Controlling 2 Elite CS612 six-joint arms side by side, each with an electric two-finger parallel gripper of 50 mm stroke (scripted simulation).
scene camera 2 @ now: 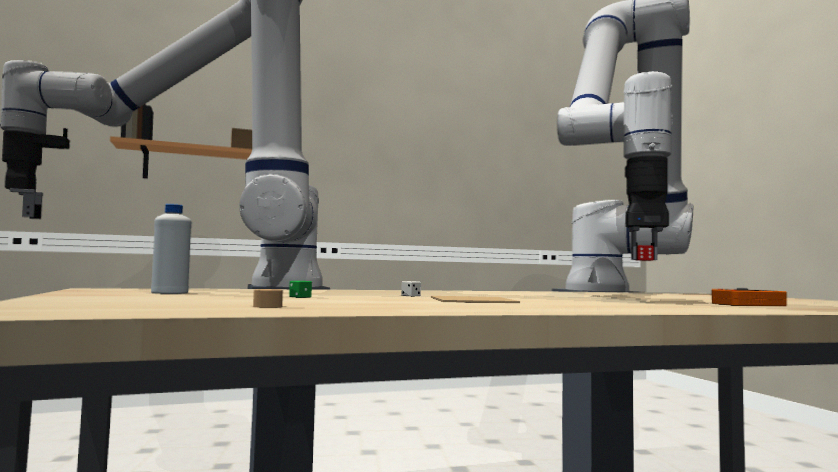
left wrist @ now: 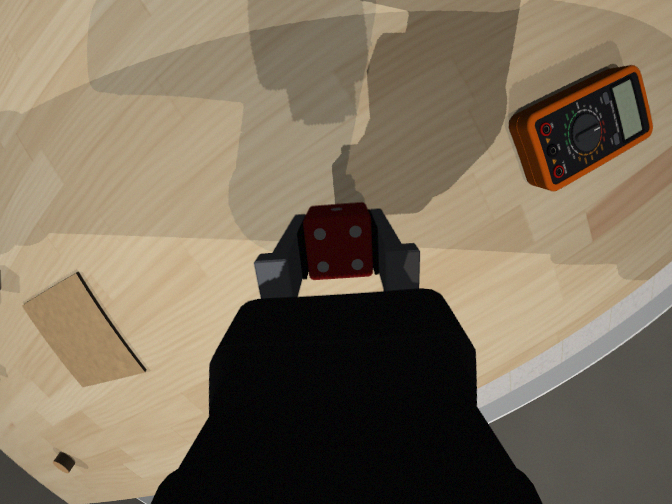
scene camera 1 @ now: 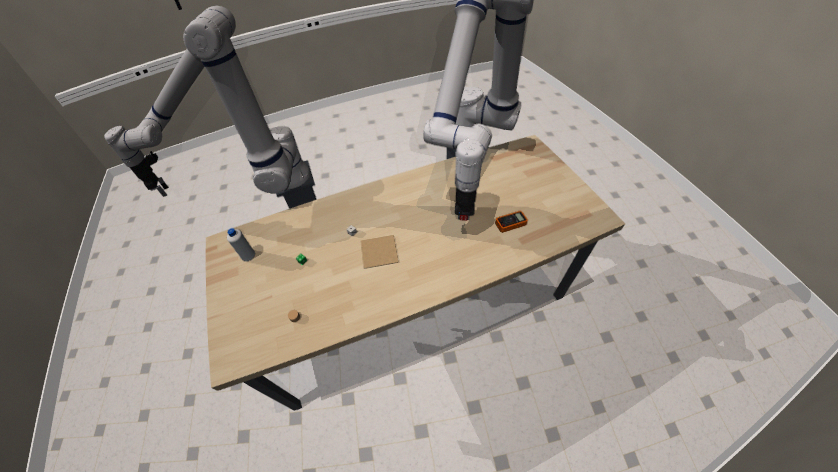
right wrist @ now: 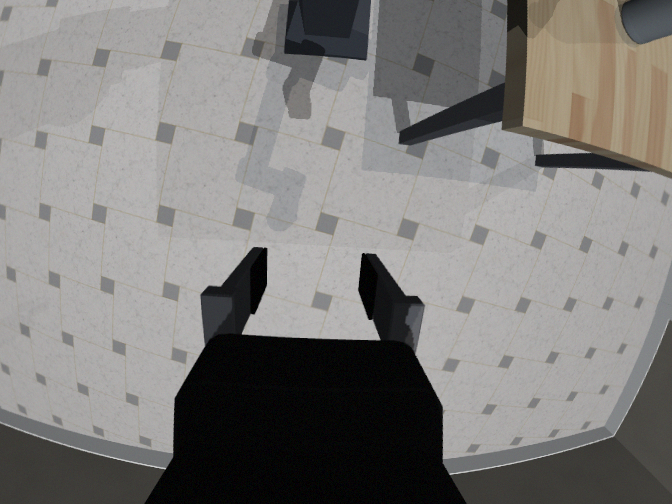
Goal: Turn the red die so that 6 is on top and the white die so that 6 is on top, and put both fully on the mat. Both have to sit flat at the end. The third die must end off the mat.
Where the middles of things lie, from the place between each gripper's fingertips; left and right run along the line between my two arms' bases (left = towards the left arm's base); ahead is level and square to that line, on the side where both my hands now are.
Now: the orange multimeter (scene camera 2: 741, 296) 22 cm to the left of my left hand (scene camera 2: 644, 260), 9 cm below it and 3 cm ahead of it. The rest, counted from my left hand: brown mat (scene camera 1: 380, 251): 36 cm to the right, 10 cm below, 1 cm behind; then grey bottle (scene camera 2: 172, 235): 92 cm to the right, 17 cm behind, 2 cm below.
I see my right gripper (scene camera 2: 31, 217) 39 cm short of the grey bottle, 37 cm to the right of it and 9 cm above it. From my right hand the other things lie so: brown mat: 55 cm ahead, 93 cm to the left, 17 cm below.
